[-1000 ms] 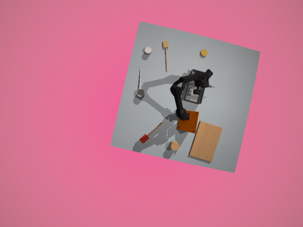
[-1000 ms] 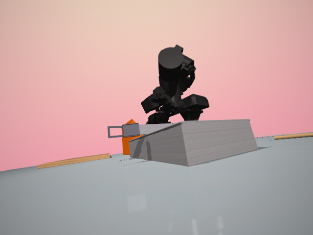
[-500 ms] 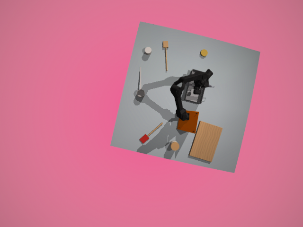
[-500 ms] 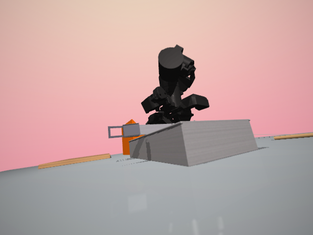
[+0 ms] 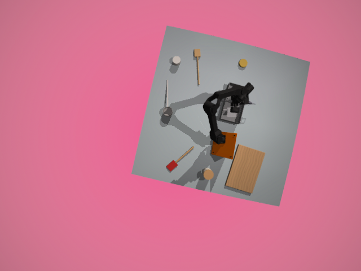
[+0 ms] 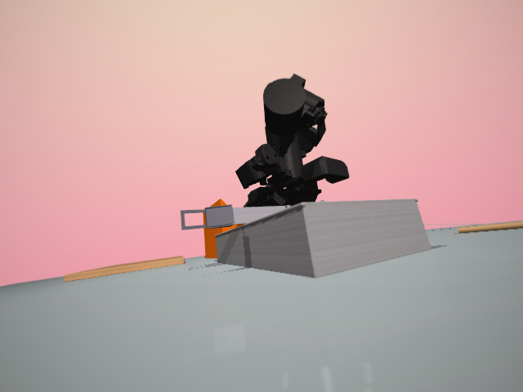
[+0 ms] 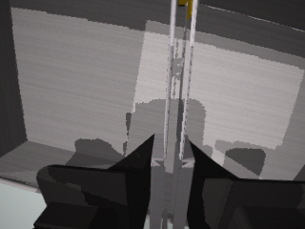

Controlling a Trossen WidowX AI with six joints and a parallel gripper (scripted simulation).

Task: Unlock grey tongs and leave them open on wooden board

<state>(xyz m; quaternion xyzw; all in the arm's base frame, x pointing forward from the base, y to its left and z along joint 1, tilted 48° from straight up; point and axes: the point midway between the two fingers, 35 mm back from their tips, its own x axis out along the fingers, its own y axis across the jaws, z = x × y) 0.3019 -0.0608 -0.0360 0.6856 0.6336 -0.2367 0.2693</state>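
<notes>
My gripper tip is 20 mm to the left of the grey roasting tin. Also, from my gripper tip: wooden board (530 mm behind, 170 mm to the right, 20 mm below); then yellow disc (350 mm ahead, 80 mm to the right, 20 mm below); then yellow lock tab (80 mm to the right, 40 mm above).
</notes>
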